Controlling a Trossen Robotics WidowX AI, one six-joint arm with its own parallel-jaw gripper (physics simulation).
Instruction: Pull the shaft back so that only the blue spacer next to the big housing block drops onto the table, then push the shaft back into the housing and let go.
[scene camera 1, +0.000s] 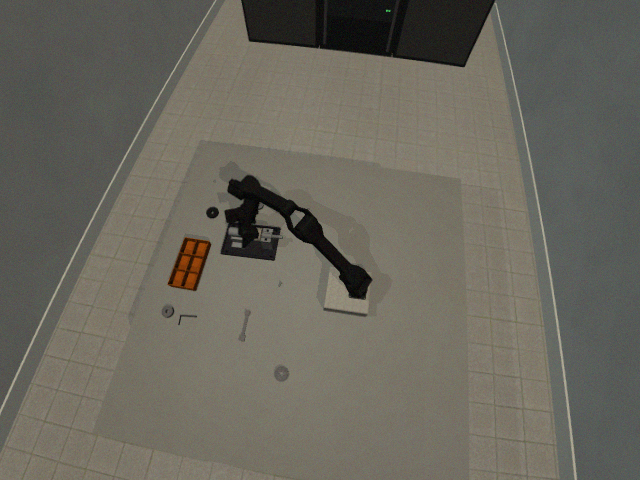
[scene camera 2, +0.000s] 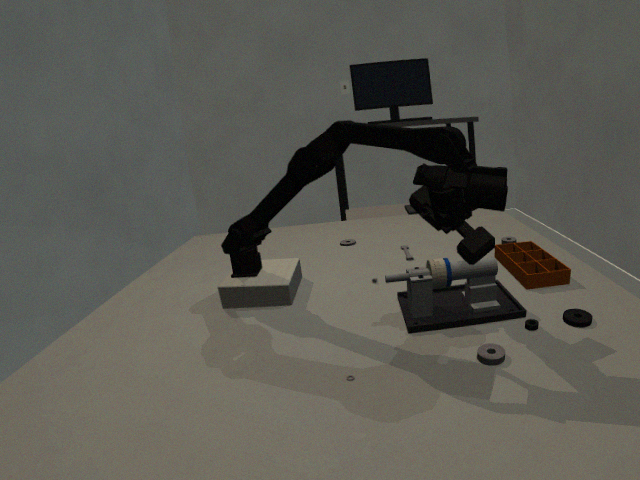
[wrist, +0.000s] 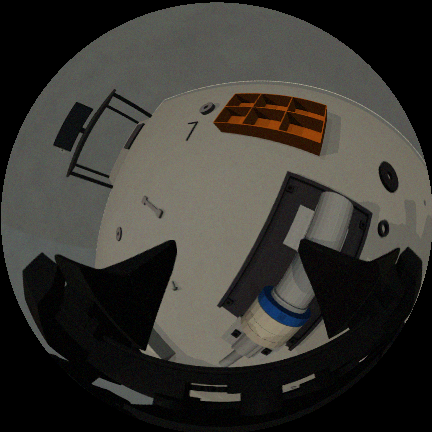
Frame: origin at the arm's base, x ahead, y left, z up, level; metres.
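Where they show: gripper, fingertip midpoint: (scene camera 1: 241, 241) (scene camera 2: 454, 243) (wrist: 240, 246); arm's base at its link origin: (scene camera 1: 357, 290) (scene camera 2: 246, 272) (wrist: 135, 348).
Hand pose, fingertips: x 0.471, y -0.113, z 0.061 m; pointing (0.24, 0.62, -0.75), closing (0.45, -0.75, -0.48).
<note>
Things, the pixels of their top centre, and the offset from my fingertips. "*": a spot on its surface instead.
- blue spacer at its top centre: (wrist: 281, 317) (scene camera 2: 445, 258) 0.010 m down, 0.031 m back, 0.054 m right
- thin shaft end at a spot on its surface: (wrist: 231, 356) (scene camera 2: 400, 273) (scene camera 1: 275, 236) * 0.031 m down, 0.120 m back, 0.053 m right
- orange compartment tray at its top centre: (wrist: 268, 107) (scene camera 2: 529, 255) (scene camera 1: 188, 262) 0.083 m down, 0.219 m ahead, 0.089 m left
- wrench-like bar at its top centre: (wrist: 149, 205) (scene camera 2: 406, 251) (scene camera 1: 244, 325) 0.110 m down, 0.061 m back, 0.298 m left
- hex key at its top centre: (wrist: 187, 130) (scene camera 1: 187, 320) 0.114 m down, 0.165 m ahead, 0.313 m left
The blue spacer (scene camera 2: 447, 272) (wrist: 282, 311) is a thin ring on the shaft line, against the cream spacers (scene camera 2: 436, 273) (wrist: 267, 327). The big grey cylindrical housing (scene camera 2: 485, 269) (wrist: 330, 220) is on the blue ring's other side; a narrower grey cylinder shows between them in the wrist view. The thin shaft end (scene camera 1: 279, 236) (scene camera 2: 397, 277) (wrist: 231, 356) sticks out through the small upright support (scene camera 2: 420, 297). My gripper (scene camera 1: 248, 239) (scene camera 2: 475, 248) (wrist: 240, 246) is open and empty. In the wrist view its right finger covers part of the housing assembly. The spacers are hard to see in scene camera 1.
The dark base plate (scene camera 1: 250, 254) (scene camera 2: 439, 322) (wrist: 260, 265) carries the assembly. An orange compartment tray (scene camera 1: 189, 264) (scene camera 2: 532, 279) (wrist: 272, 136) stands beyond it. A wrench-like bar (scene camera 1: 244, 325) (scene camera 2: 407, 252) (wrist: 152, 207), a hex key (scene camera 1: 187, 316) (wrist: 191, 130) and several loose rings and discs lie on the table.
</note>
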